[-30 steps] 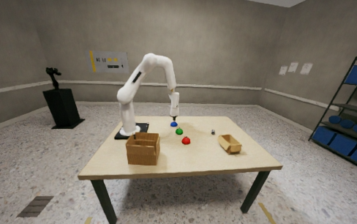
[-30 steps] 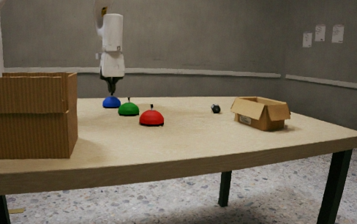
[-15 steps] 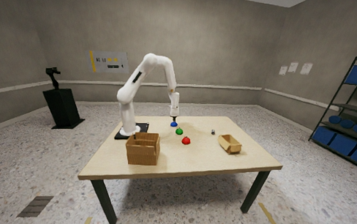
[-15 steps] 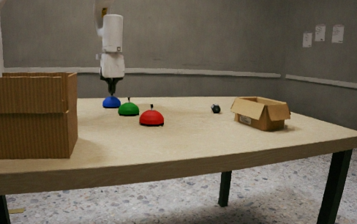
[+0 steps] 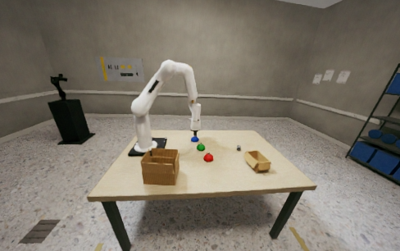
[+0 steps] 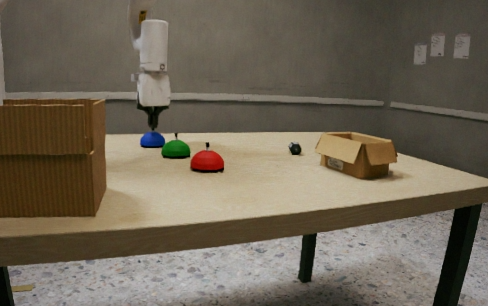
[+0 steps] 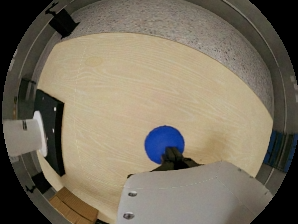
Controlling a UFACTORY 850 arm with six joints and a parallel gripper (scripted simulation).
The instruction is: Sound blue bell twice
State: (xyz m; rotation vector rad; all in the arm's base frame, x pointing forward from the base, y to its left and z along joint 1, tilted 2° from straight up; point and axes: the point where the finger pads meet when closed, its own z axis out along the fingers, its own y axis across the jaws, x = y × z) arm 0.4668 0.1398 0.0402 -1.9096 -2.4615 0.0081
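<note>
My hand is 40 mm above the blue bell. From my hand the other things lie so: small dark object 410 mm ahead, 210 mm to the right, 60 mm below; red bell 320 mm to the right, 80 mm ahead, 40 mm below; green bell 160 mm to the right, 40 mm below, 40 mm ahead.
</note>
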